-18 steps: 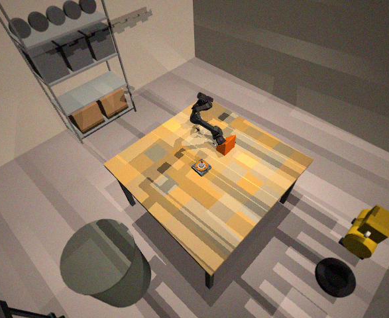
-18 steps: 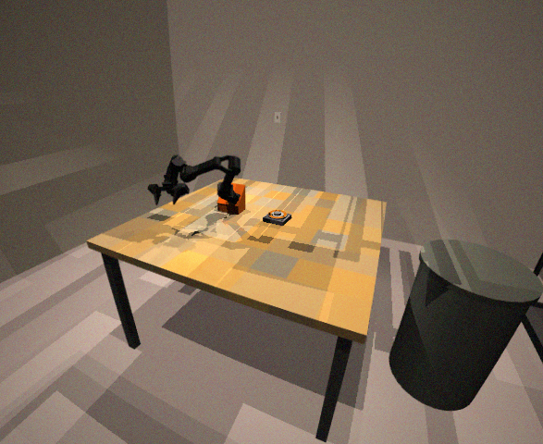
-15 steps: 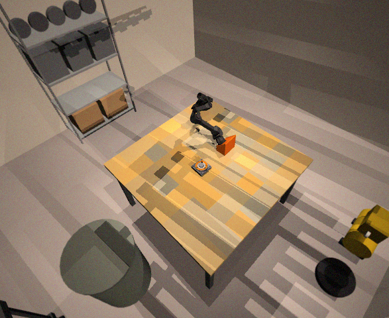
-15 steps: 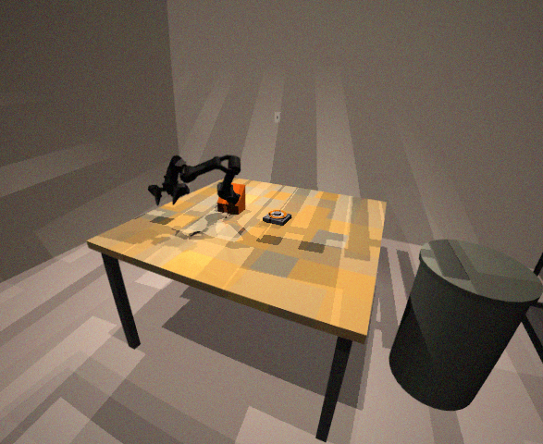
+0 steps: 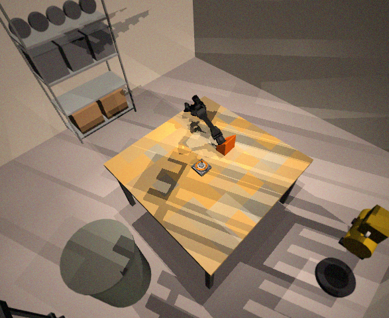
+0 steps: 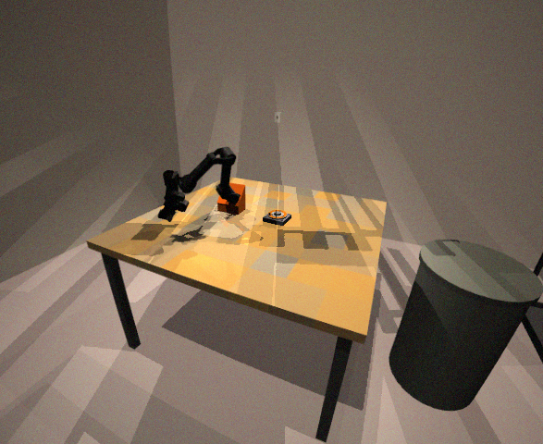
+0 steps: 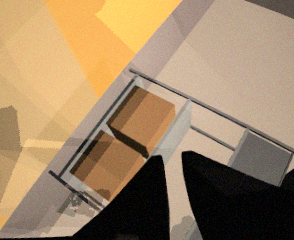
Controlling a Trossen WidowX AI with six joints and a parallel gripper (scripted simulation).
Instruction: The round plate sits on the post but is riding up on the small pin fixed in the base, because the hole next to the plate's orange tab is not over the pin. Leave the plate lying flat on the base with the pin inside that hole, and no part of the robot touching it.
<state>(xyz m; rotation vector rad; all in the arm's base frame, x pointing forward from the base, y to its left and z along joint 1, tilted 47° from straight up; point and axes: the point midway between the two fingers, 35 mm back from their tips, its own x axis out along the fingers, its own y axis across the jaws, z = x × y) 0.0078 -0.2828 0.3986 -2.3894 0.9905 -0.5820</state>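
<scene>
Right now the round plate is 220 mm ahead of my gripper tip, 530 mm to the left of it and 100 mm below it.
</scene>
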